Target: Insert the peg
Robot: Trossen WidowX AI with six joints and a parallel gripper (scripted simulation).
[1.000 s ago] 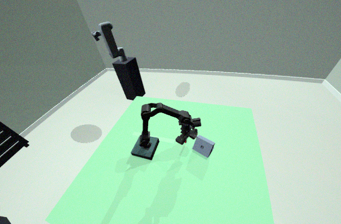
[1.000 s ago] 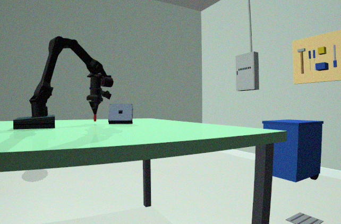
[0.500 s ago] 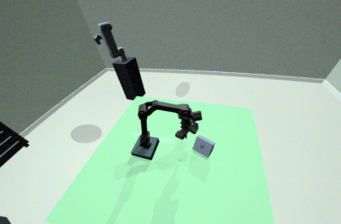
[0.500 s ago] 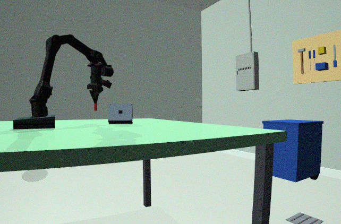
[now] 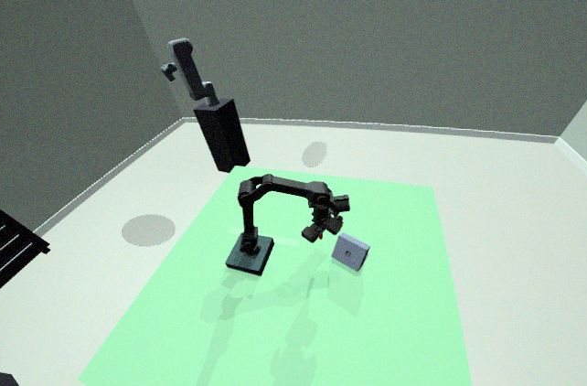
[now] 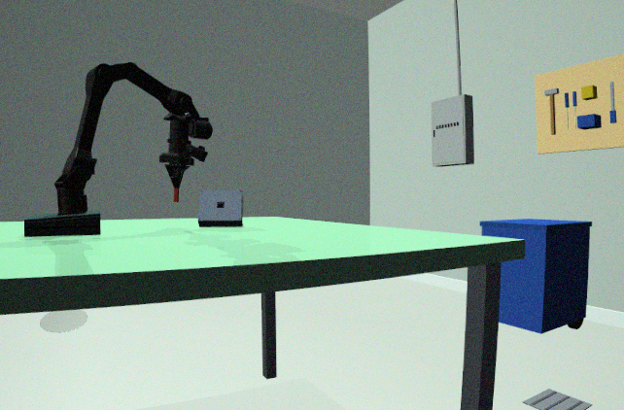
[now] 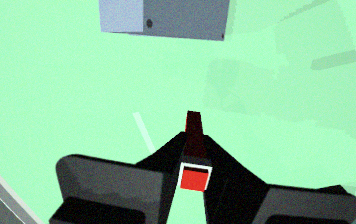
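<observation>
Now: the panel 13 cm ahead of my gripper tip, 1 cm to the right of it and 7 cm below it. From my gripper tip the other things lie so: red square peg 2 cm above.
</observation>
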